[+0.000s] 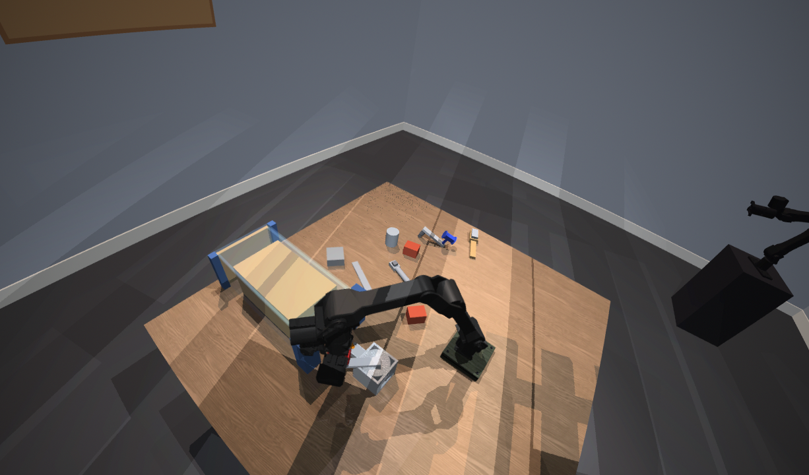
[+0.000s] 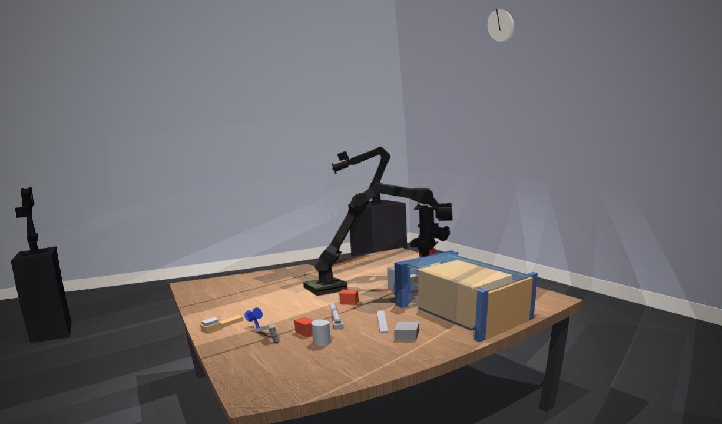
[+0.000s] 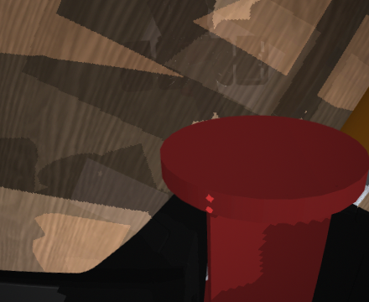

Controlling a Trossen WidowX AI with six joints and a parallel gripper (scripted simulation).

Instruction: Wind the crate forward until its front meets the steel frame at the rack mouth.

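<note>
Right now my gripper tip is 30 mm to the left of the winch handle, 30 mm past it and 10 mm above it. From my gripper tip the other things lie so: red knob: 20 mm above; grey winch: 90 mm behind, 80 mm below, 70 mm to the right; blue frame: 80 mm to the right, 80 mm ahead, 10 mm below.
</note>
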